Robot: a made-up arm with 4 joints.
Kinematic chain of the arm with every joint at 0, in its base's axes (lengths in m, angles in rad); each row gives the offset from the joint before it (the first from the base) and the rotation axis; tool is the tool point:
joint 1: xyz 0 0 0.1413 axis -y
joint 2: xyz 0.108 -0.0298 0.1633 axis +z
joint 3: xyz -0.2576 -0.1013 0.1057 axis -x
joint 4: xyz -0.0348 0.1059 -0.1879 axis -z
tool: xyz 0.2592 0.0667 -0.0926
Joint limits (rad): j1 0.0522..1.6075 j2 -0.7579..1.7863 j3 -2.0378..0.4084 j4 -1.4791..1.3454
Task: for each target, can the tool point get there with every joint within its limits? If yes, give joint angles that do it. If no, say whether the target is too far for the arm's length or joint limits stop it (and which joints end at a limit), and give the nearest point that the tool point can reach.
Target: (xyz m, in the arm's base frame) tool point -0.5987 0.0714 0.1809
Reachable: yes | joints 1.0501 0.5427 -1.2638 -1.2197
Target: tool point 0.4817 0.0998 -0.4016
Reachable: no: joint limits stop it (at a limit: joint 1, joint 3, joint 4) | nearest point 0.1443 0.0384 -0.0973 | short by 0.458 m
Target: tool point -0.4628 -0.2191 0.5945
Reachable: yes | joints 0.6270 1.3686 -1.5838 -1.0798
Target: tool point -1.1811 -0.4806 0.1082
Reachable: no: too far | nearest point -0.7266 -0.3577 0.1515 | short by 0.473 m
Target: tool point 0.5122 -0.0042 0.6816
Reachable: no: joint limits stop it (at a limit: joint 2, joint 3, joint 4) | nearest point 0.3265 -0.1240 0.4857 | short by 0.295 m
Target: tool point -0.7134 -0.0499 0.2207
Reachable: yes | joints 1.2428 0.3481 -1.8396 -1.1739
